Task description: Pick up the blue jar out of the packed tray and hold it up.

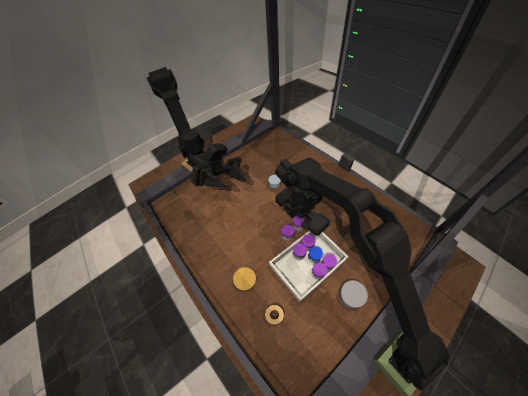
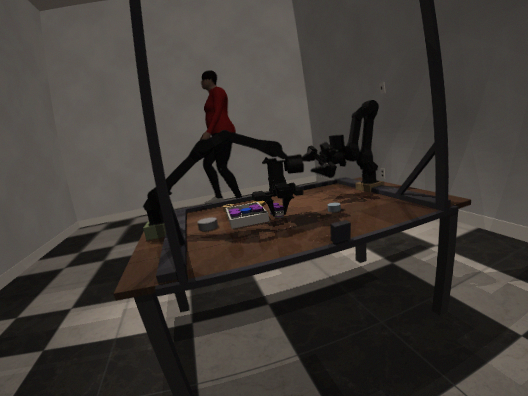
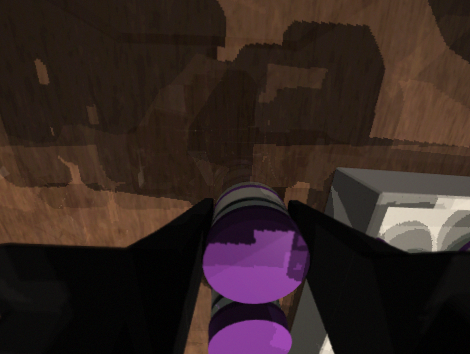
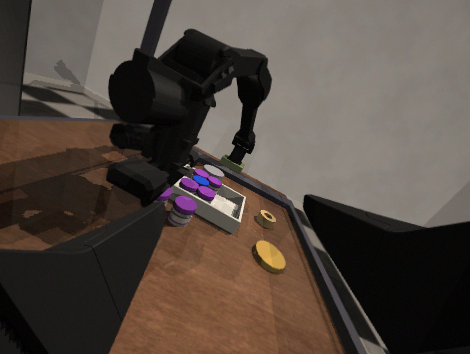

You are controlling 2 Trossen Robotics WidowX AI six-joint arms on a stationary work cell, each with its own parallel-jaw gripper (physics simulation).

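Frame: origin at the left arm's base, x down, y ahead, z right, level; centimetres.
Where they show: left gripper, between the fingertips: [image 1: 300, 224] [image 2: 279, 215] [image 3: 250, 207] [image 4: 151, 201]; right gripper, between the fingertips: [image 1: 235, 183] [image 2: 305, 164] [image 4: 235, 204]; left arm's base, origin of its link: [image 1: 406, 362] [image 2: 157, 222] [image 4: 234, 160]; right arm's base, origin of its link: [image 2: 369, 182].
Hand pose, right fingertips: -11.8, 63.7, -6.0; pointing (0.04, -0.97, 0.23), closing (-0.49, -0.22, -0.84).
Things, the pixels of their top centre, and the offset from my right fingertips, as dx, dy, dz.
- blue jar, centre of its top: [image 4: 201, 180] [image 1: 316, 252] [image 2: 245, 209] +12.4, -28.6, +8.5
- white tray, centre of its top: [image 3: 429, 343] [image 4: 209, 188] [image 1: 309, 259] [image 2: 245, 209] +13.3, -28.7, +5.7
- pale blue cylinder, centre of its top: [image 2: 333, 204] [image 1: 274, 179] +14.4, +3.9, +17.6
- grey round thing, centre of its top: [image 1: 354, 293] [image 4: 214, 170] [image 2: 207, 220] +13.8, -44.1, +9.0
- yellow disc, centre of its top: [image 4: 270, 253] [image 1: 244, 278] +15.6, -20.9, -13.0
- tan ring, centre of its top: [image 4: 268, 215] [image 1: 274, 314] +14.3, -34.6, -11.9
The blue jar [image 1: 315, 253] [image 2: 246, 210] [image 4: 200, 180] stands in the white tray [image 1: 295, 272] [image 2: 250, 219] [image 4: 215, 219] among several purple-lidded jars. My left gripper [image 2: 280, 214] [image 3: 250, 207] is shut on a purple-lidded jar [image 1: 298, 221] [image 3: 255, 260], upright and low at the table beside the tray; whether its base touches the table is not clear. Another purple-lidded jar [image 1: 287, 231] [image 3: 250, 337] [image 4: 182, 210] stands on the table close to the held one. My right gripper [image 1: 235, 184] [image 4: 235, 204] is open and empty, above the table, well away from the tray.
A pale blue cylinder [image 1: 274, 181] [image 2: 334, 207] stands between the two grippers. A grey round thing [image 1: 353, 294] [image 2: 207, 224] is at the tray's far side from the right gripper. A yellow disc [image 1: 244, 278] [image 4: 270, 256] and a tan ring [image 1: 267, 319] lie on the table.
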